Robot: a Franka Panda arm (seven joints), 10 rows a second.
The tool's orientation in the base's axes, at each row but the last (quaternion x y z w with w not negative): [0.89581, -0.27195, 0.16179, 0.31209]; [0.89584, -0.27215, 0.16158, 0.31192]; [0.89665, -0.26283, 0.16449, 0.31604]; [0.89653, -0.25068, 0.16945, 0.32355]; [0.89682, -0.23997, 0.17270, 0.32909]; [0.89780, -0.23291, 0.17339, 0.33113]
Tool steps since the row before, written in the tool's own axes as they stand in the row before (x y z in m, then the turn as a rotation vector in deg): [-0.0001, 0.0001, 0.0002, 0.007, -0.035, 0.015]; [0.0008, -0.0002, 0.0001, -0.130, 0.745, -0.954]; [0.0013, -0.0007, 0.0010, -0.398, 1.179, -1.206]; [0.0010, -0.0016, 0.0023, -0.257, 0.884, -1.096]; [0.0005, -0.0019, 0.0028, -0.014, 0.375, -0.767]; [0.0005, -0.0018, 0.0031, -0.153, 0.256, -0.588]
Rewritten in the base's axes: [-0.0001, -0.0002, -0.0001, 0.028, 0.011, -0.025]; [0.0008, -0.0002, 0.0002, -0.657, 0.178, 1.010]; [0.0016, -0.0007, -0.0005, -1.155, 0.153, 1.283]; [0.0020, -0.0008, -0.0020, -0.859, 0.228, 1.122]; [0.0019, -0.0008, -0.0028, -0.332, 0.270, 0.739]; [0.0019, -0.0010, -0.0029, -0.356, 0.271, 0.484]
